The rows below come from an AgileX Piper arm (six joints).
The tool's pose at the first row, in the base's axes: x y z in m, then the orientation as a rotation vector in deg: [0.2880, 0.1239, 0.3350, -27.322, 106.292, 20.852]
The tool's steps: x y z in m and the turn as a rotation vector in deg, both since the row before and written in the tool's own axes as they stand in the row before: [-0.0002, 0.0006, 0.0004, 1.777, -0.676, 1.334]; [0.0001, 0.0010, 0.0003, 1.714, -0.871, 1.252]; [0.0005, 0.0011, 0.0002, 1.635, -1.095, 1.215]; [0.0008, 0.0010, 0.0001, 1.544, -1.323, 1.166]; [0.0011, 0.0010, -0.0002, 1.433, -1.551, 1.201]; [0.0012, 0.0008, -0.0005, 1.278, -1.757, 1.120]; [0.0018, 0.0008, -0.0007, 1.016, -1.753, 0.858]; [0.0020, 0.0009, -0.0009, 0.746, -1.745, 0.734]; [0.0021, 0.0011, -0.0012, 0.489, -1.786, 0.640]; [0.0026, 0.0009, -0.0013, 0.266, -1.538, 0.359]
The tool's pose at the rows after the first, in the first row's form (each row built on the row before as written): [0.2881, 0.1246, 0.3351, -24.720, 106.203, 20.193]; [0.2879, 0.1256, 0.3349, -22.194, 105.864, 19.566]; [0.2875, 0.1266, 0.3344, -19.713, 105.260, 19.016]; [0.2870, 0.1275, 0.3337, -17.300, 104.384, 18.541]; [0.2862, 0.1283, 0.3328, -14.900, 103.254, 18.213]; [0.2852, 0.1289, 0.3318, -12.656, 101.865, 17.981]; [0.2839, 0.1295, 0.3303, -10.846, 100.389, 17.792]; [0.2824, 0.1302, 0.3286, -9.353, 98.859, 17.747]; [0.2806, 0.1310, 0.3268, -8.131, 97.235, 17.853]; [0.2787, 0.1317, 0.3245, -7.362, 95.790, 17.930]
